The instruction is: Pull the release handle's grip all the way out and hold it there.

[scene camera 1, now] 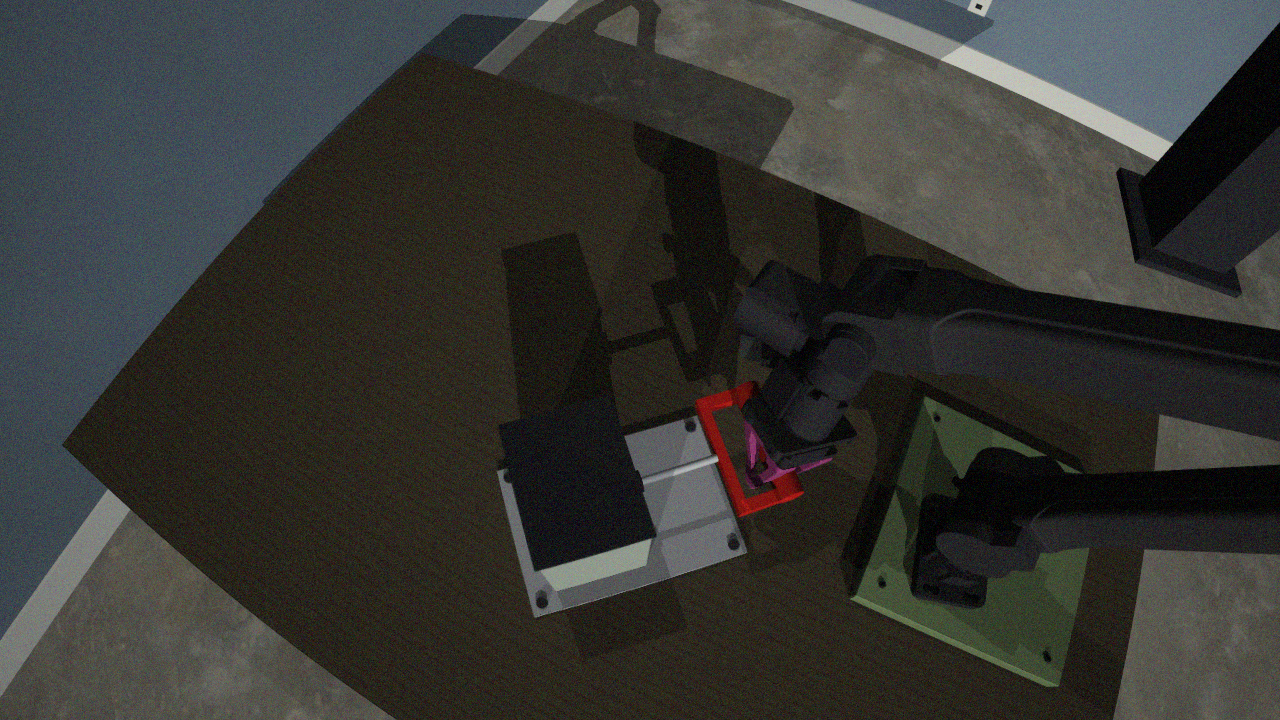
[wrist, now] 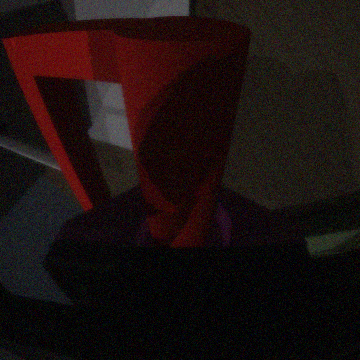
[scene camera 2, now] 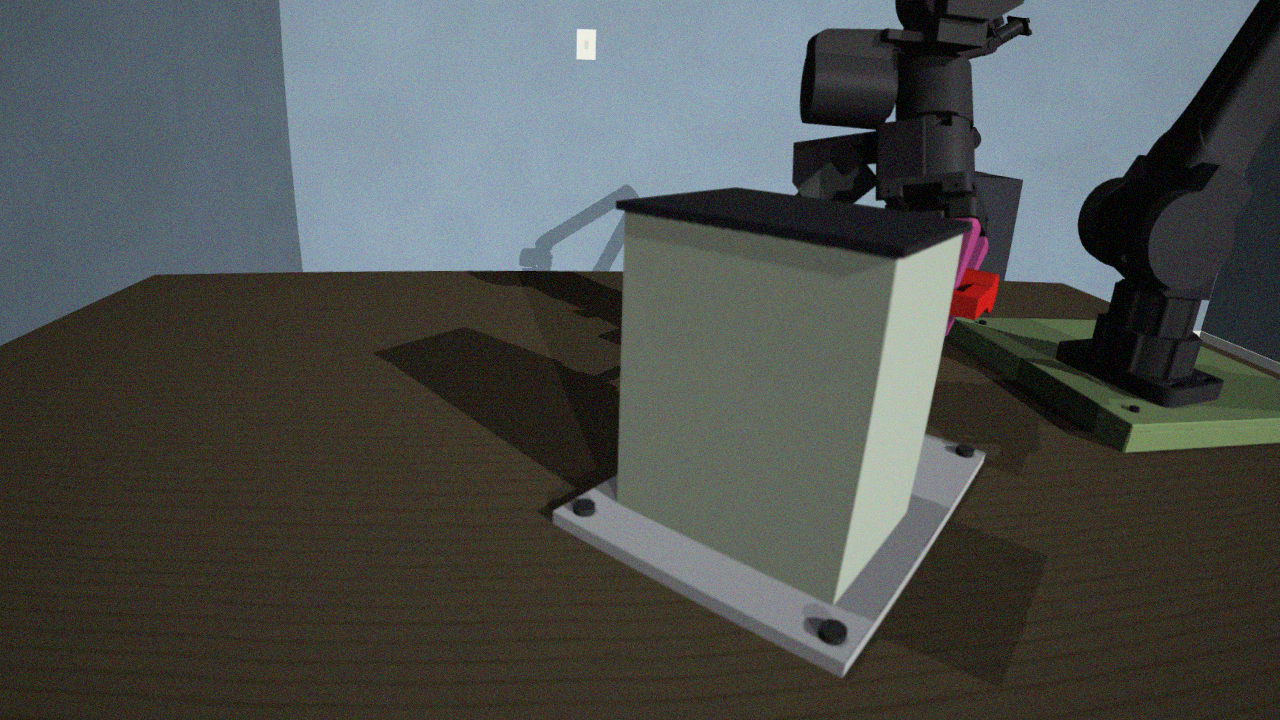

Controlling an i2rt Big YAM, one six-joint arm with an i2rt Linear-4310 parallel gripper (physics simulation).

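Observation:
The release handle's red rectangular grip (scene camera 1: 730, 481) (scene camera 2: 977, 297) (wrist: 55, 55) is at the end of a light rod (scene camera 1: 680, 471) (wrist: 30, 153) from the pale box (scene camera 2: 751, 358) with a black top (scene camera 1: 572, 483). A stretch of rod shows between box and grip. The box stands on a grey baseplate (scene camera 1: 693, 528) (scene camera 2: 716, 570) (wrist: 130, 7). In scene camera 1 the grip's outer part reaches past the plate's right edge. My gripper (scene camera 1: 776, 470) (wrist: 179, 180), with magenta fingers, is shut on the grip's outer bar. The box hides part of the fingers in scene camera 2.
A green mounting plate (scene camera 1: 904, 501) (scene camera 2: 1199, 436) bearing the arm's base (scene camera 1: 948, 546) (scene camera 2: 1163, 358) is right of the box. The arm's dark links (scene camera 1: 1074, 349) pass above it. A dark pillar (scene camera 1: 1208, 188) stands on the floor beyond the brown table (scene camera 1: 313, 358) (scene camera 2: 268, 537).

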